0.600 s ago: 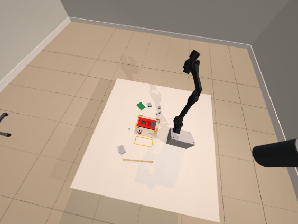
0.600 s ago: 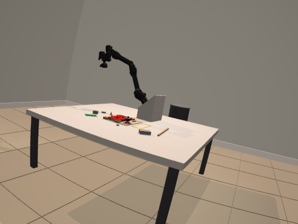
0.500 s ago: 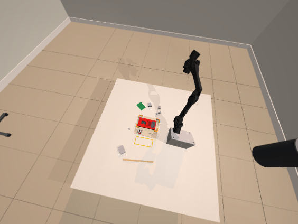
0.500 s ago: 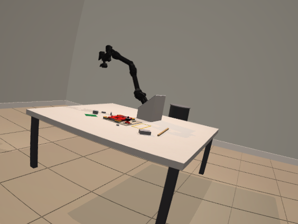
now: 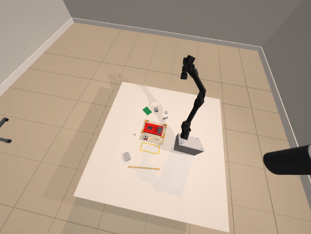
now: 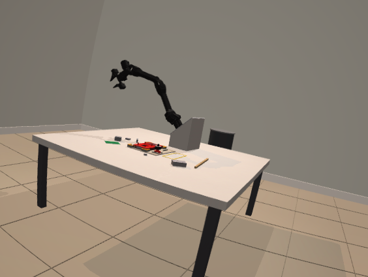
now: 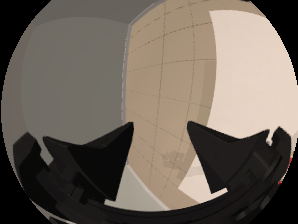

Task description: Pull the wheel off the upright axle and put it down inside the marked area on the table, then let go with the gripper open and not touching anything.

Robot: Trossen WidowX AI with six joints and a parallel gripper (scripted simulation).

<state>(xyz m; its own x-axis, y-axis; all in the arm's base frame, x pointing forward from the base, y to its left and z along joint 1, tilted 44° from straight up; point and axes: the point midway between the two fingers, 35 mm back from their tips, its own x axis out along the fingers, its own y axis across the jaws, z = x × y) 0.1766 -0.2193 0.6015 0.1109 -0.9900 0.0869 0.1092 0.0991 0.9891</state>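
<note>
Right now my gripper tip is 70 cm to the right of the wheel, 34 cm above it and 15 cm short of it. Round my gripper tip: wooden stick 97 cm to the left, 38 cm below, 6 cm ahead; green card 39 cm to the left, 38 cm below, 26 cm ahead.
</note>
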